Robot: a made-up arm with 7 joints. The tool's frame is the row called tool. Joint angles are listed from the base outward.
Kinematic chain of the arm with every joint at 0, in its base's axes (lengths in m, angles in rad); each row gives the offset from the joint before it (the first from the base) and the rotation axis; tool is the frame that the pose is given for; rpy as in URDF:
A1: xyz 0 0 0.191 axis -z
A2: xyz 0 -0.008 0.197 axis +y
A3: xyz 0 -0.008 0.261 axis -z
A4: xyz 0 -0.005 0.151 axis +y
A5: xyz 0 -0.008 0.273 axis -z
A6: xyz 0 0 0.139 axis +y
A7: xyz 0 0 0.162 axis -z
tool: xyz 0 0 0 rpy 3.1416 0 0
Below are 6 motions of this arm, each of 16 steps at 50 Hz.
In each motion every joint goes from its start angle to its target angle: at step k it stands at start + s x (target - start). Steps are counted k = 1, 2, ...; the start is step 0. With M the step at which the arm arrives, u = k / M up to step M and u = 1 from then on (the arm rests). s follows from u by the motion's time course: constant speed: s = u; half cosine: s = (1 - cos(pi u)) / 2; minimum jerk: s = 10 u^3 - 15 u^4 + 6 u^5.
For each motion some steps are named. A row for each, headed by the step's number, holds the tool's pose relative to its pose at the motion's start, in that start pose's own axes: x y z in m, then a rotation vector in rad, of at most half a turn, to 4 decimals.
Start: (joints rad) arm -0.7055 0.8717 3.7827 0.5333 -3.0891 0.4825 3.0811
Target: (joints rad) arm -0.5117 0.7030 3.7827 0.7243 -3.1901 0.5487 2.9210
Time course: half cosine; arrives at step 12
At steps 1, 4, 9, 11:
1: 0.0023 -0.0029 0.0007 -0.0028 -0.0030 -0.0020
4: 0.0347 -0.0403 0.0121 -0.0388 -0.0452 -0.0279
9: 0.1224 -0.1171 0.0556 -0.1077 -0.1643 -0.0783
11: 0.1415 -0.1295 0.0672 -0.1177 -0.1910 -0.0859

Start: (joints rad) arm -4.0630 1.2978 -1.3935 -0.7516 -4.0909 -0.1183 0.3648
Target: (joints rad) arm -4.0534 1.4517 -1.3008 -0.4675 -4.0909 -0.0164 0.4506
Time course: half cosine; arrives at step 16
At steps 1, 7, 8, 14, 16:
1: -0.0008 -0.0017 0.0000 -0.0025 0.0013 0.0022
7: -0.0310 -0.0756 0.0072 -0.1061 0.0555 0.0919
8: -0.0377 -0.0947 0.0106 -0.1324 0.0690 0.1143
14: -0.0639 -0.1879 0.0355 -0.2590 0.1337 0.2214
16: -0.0657 -0.1958 0.0382 -0.2696 0.1391 0.2302

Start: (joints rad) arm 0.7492 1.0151 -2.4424 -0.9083 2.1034 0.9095 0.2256
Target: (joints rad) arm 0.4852 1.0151 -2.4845 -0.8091 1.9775 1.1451 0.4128
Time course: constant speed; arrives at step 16
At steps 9, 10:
9: 0.0566 -0.1533 -0.0082 -0.2016 -0.1415 0.2256
10: 0.0644 -0.1697 -0.0077 -0.2244 -0.1570 0.2513

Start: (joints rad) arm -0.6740 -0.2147 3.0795 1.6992 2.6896 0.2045 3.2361
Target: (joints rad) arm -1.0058 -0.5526 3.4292 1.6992 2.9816 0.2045 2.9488
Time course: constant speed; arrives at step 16
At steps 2, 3, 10, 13, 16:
2: 0.0244 0.0055 -0.0129 0.0096 -0.0377 0.0116
3: 0.0368 0.0081 -0.0189 0.0144 -0.0564 0.0186
10: 0.1252 0.0232 -0.0521 0.0466 -0.1831 0.0900
13: 0.1626 0.0286 -0.0617 0.0594 -0.2340 0.1320
16: 0.1987 0.0336 -0.0687 0.0713 -0.2821 0.1806

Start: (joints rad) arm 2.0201 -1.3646 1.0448 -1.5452 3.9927 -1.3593 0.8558
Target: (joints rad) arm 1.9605 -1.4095 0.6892 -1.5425 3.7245 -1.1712 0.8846
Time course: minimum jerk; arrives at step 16
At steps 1, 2, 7, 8, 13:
1: -0.0002 0.0000 -0.0003 0.0004 -0.0001 -0.0005
2: -0.0017 -0.0001 -0.0022 0.0030 -0.0008 -0.0037
7: -0.0434 -0.0021 -0.0498 0.0633 -0.0178 -0.0972
8: -0.0576 -0.0025 -0.0638 0.0789 -0.0228 -0.1298
13: -0.1174 -0.0031 -0.1134 0.1230 -0.0397 -0.2688

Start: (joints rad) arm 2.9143 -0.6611 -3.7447 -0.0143 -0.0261 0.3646 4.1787
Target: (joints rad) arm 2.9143 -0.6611 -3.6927 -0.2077 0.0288 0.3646 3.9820
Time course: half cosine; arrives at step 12
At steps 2, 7, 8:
2: 0.0035 -0.0062 0.0020 -0.0122 -0.0048 -0.0063
7: 0.0338 -0.0564 0.0220 -0.1123 -0.0512 -0.0596
8: 0.0406 -0.0666 0.0272 -0.1331 -0.0626 -0.0710

